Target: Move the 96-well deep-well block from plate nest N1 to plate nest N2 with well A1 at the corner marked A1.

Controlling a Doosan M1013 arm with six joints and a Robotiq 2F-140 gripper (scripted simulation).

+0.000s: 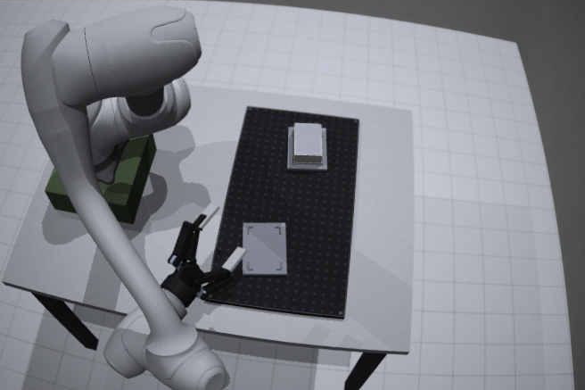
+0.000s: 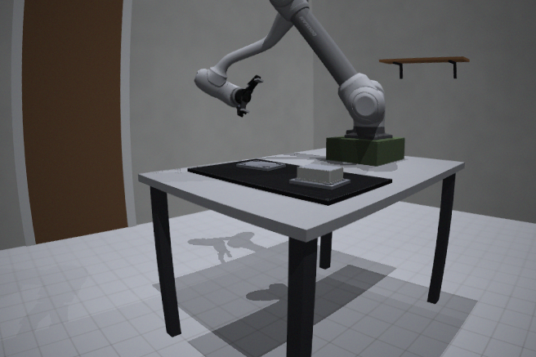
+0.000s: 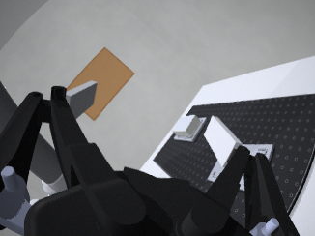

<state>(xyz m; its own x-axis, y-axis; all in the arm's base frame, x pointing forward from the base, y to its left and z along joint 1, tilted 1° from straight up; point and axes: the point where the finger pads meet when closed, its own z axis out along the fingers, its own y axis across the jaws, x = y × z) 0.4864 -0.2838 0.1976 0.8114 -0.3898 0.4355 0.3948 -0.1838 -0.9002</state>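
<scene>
Now: hand 480 mm to the right of the 96-well deep-well block, 260 mm above it and 140 mm short of it. Round my hand: plate nest N2 (280 mm below, 120 mm to the left, 60 mm ahead); plate nest N1 (480 mm to the left, 280 mm below, 140 mm ahead).
</scene>
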